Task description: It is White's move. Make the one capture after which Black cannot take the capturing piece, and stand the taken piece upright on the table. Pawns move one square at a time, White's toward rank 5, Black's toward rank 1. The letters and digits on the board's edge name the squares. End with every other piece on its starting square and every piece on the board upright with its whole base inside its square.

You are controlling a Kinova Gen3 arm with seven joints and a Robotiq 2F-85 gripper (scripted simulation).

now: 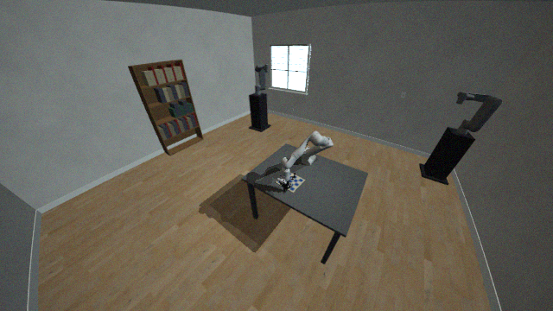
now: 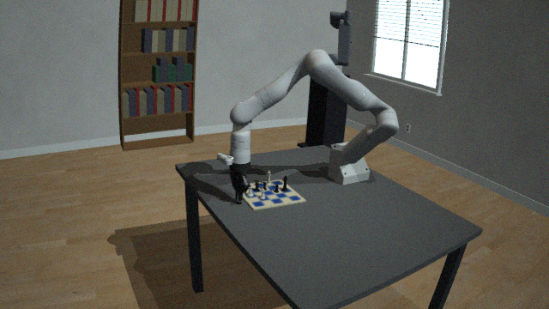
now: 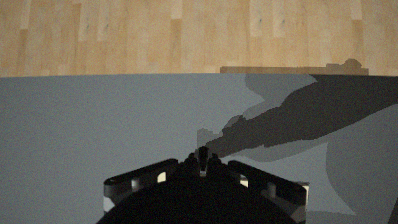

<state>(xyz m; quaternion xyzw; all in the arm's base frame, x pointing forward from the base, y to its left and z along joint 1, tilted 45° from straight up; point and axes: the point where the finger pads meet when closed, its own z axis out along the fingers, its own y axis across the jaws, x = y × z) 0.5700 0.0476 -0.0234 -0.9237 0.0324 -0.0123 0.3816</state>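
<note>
Now: the blue-and-cream chessboard 140 mm behind my hand, 20 mm to the right of it and 30 mm below it. The rest, counted from my hand: tall white piece (190 mm behind, 90 mm to the right, 10 mm above).
</note>
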